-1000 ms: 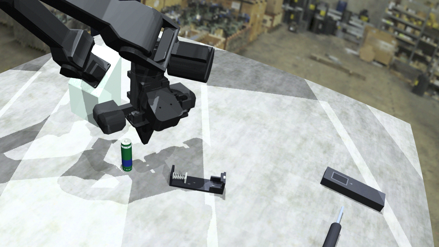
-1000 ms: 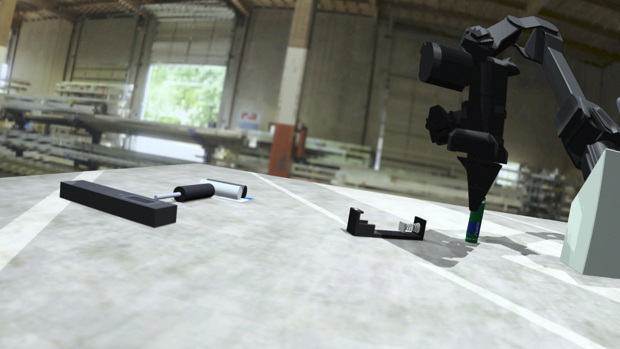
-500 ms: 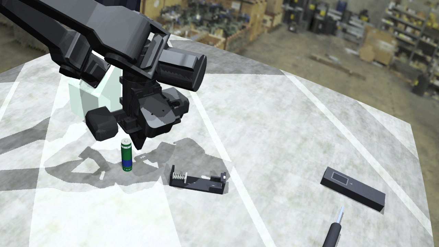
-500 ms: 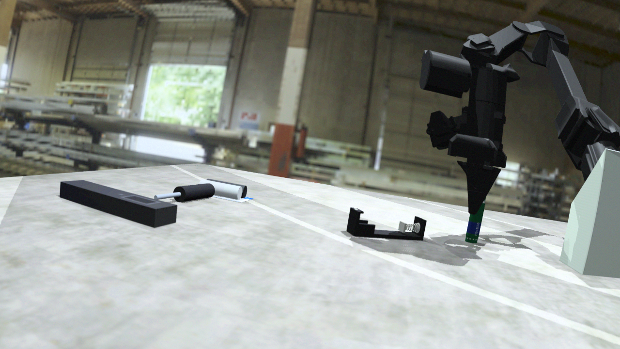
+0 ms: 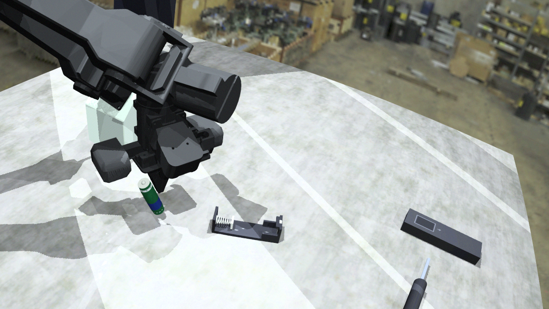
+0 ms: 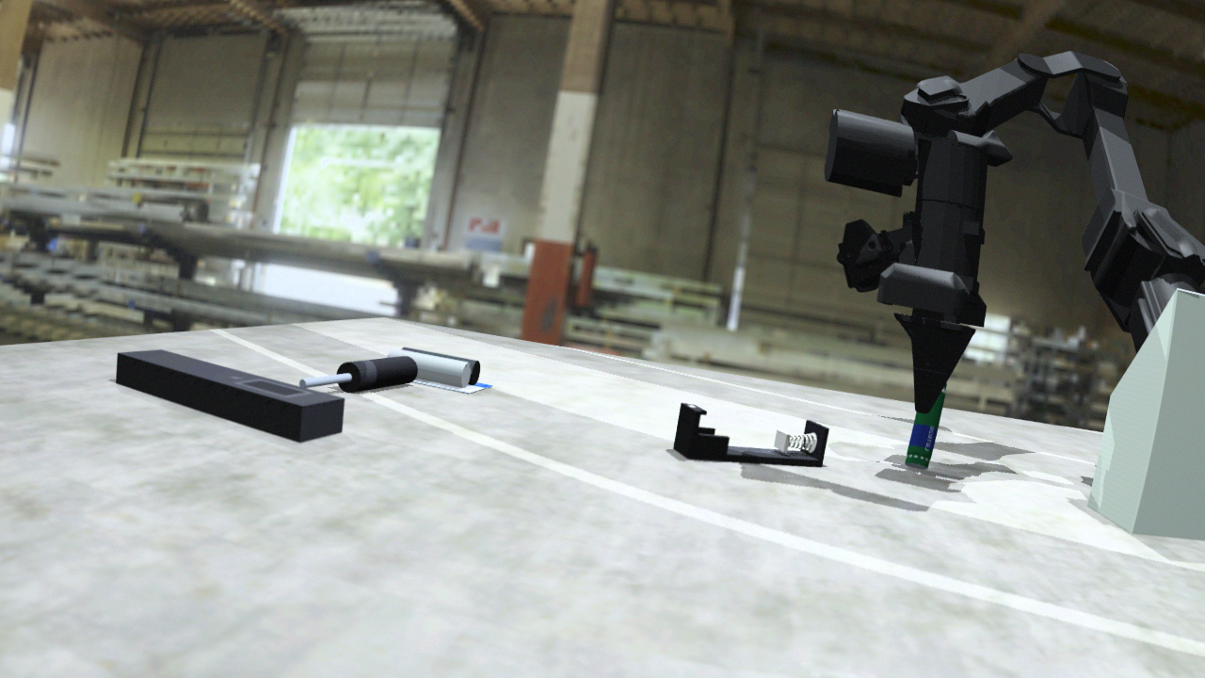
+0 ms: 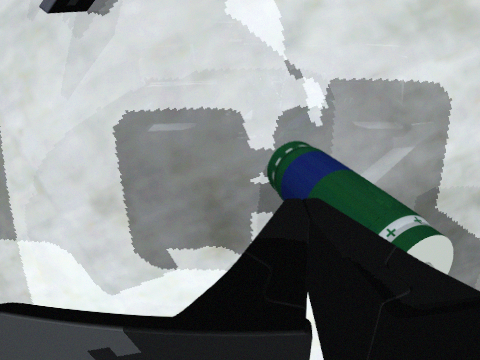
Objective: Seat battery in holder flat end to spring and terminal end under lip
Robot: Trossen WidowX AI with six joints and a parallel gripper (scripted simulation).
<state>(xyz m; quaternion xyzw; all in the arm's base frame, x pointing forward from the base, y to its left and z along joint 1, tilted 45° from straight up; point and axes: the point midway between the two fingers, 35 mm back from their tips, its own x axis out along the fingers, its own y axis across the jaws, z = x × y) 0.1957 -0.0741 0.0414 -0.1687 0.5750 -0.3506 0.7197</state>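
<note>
Right now the battery is 1 cm to the right of my gripper tip, 1 cm below it and 1 cm behind it. From my gripper tip the other things lie so: black-handled tool: 40 cm ahead, 11 cm to the left, 3 cm below; long black box: 42 cm ahead, 25 cm to the left, 3 cm below.
</note>
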